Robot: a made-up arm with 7 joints.
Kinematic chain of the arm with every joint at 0, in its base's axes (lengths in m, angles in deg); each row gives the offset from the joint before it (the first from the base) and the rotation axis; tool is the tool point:
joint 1: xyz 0 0 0 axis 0 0.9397 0.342
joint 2: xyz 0 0 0 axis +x
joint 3: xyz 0 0 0 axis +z
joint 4: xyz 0.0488 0 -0.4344 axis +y
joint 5: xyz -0.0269 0 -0.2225 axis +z
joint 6: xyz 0 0 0 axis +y
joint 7: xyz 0 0 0 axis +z
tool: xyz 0 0 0
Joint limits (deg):
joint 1: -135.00..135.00
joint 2: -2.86..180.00
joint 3: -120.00..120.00
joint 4: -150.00..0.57
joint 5: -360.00..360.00
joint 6: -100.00..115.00
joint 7: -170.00..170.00
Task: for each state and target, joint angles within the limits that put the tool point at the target. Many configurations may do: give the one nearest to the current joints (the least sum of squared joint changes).
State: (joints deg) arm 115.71 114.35 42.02 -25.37 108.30 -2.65 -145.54
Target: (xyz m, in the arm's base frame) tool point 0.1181 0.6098 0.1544
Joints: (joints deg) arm 94.44 105.05 72.92 -44.09 108.30 -2.65 -145.54
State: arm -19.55 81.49 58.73 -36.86 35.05 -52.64 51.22
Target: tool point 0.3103 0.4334 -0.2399
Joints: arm -17.11 38.00 42.45 -72.49 35.05 -52.64 51.22
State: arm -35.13 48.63 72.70 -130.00 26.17 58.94 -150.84
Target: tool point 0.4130 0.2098 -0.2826
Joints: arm -36.68 4.29 61.29 -87.57 26.17 58.94 -150.84
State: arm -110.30 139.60 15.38 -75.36 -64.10 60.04 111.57
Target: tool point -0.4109 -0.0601 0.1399
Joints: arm -99.37 179.75 32.82 -117.87 -64.10 60.04 111.57
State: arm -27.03 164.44 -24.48 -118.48 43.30 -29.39 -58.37
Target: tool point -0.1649 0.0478 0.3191
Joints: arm -70.22 180.00 -15.59 -137.46 43.30 -29.39 -58.37
